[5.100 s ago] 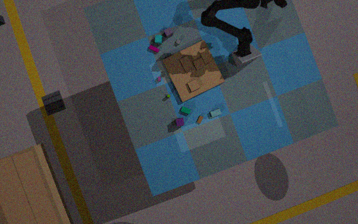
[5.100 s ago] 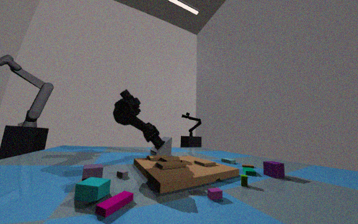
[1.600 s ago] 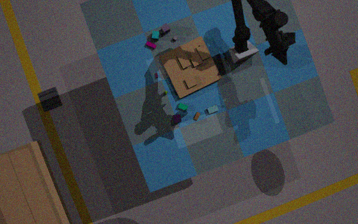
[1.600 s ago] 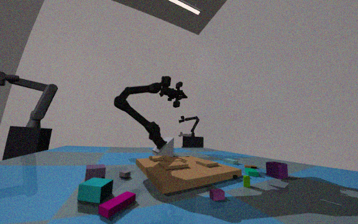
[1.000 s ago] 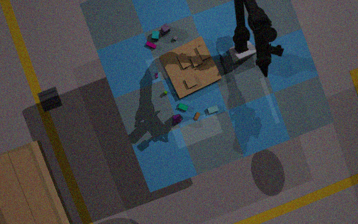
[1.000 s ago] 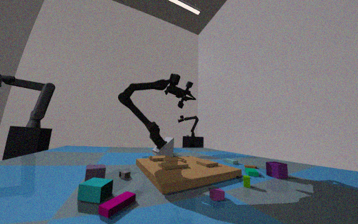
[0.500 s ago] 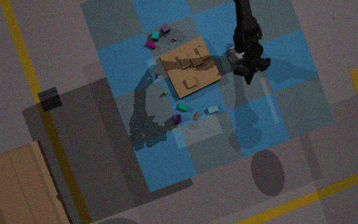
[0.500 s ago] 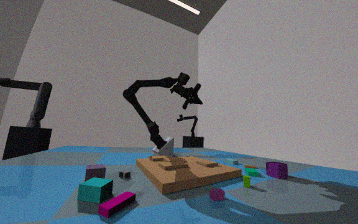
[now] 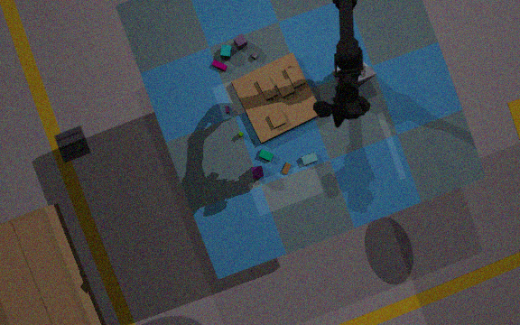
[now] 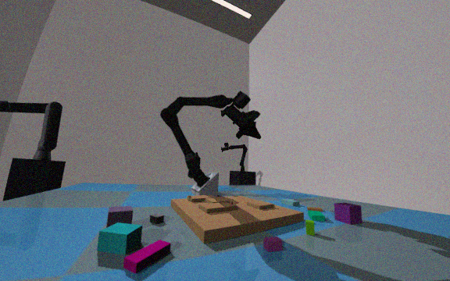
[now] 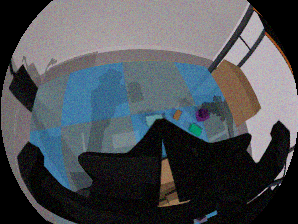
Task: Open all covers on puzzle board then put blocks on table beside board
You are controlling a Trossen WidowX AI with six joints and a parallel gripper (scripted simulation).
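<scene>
Now: the lime block 32 cm ahead of my gripper tip, 13 cm to the right of it and 27 cm below it. Round my gripper tip: green block 26 cm ahead, 27 cm below; wooden bar 20 cm ahead, 9 cm to the left, 28 cm below; pale teal block 9 cm ahead, 8 cm to the left, 27 cm below.
</scene>
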